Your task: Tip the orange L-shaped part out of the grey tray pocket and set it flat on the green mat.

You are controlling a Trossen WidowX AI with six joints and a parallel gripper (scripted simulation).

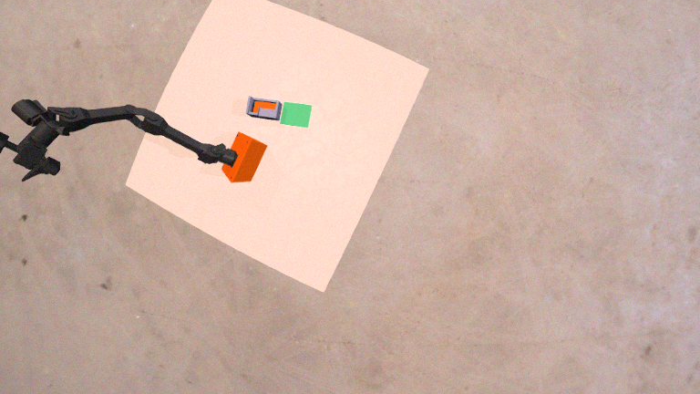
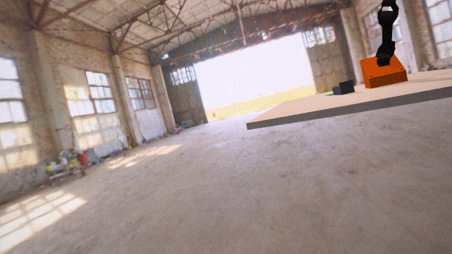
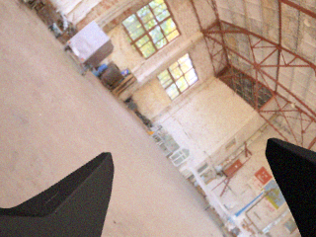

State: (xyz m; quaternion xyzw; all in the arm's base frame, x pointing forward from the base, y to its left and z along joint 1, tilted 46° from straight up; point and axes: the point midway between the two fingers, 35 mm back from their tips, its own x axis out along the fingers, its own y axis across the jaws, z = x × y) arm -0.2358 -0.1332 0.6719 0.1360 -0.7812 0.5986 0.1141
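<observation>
The orange L-shaped part is 660 mm below my gripper tip, 580 mm ahead of it and 350 mm to the right of it. Round my gripper tip: green mat: 720 mm below, 640 mm ahead, 500 mm to the right.
</observation>
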